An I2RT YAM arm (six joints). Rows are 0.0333 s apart.
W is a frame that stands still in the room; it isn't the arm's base.
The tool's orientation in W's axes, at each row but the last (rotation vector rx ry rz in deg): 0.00, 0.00, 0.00; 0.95, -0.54, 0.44; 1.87, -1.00, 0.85; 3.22, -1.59, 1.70; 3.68, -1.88, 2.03; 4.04, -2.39, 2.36; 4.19, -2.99, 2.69; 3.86, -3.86, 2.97
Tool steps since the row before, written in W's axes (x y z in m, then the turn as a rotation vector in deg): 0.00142, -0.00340, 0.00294, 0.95, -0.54, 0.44; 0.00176, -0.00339, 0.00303, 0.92, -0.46, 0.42; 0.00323, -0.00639, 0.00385, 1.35, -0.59, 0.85; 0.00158, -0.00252, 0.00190, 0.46, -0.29, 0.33; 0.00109, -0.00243, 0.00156, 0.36, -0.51, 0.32; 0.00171, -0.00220, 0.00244, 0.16, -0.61, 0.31; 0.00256, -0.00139, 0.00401, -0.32, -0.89, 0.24; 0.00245, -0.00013, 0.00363, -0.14, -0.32, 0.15
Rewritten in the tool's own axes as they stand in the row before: 0.00142, -0.00340, 0.00294, 0.95, -0.54, 0.44; 0.00176, -0.00335, 0.00307, 0.92, -0.46, 0.42; 0.00320, -0.00631, 0.00400, 1.36, -0.58, 0.85; 0.00156, -0.00246, 0.00200, 0.46, -0.29, 0.33; 0.00106, -0.00236, 0.00168, 0.35, -0.50, 0.34; 0.00172, -0.00210, 0.00252, 0.15, -0.59, 0.35; 0.00271, -0.00122, 0.00397, -0.35, -0.85, 0.32; 0.00269, -0.00002, 0.00346, -0.14, -0.30, 0.18
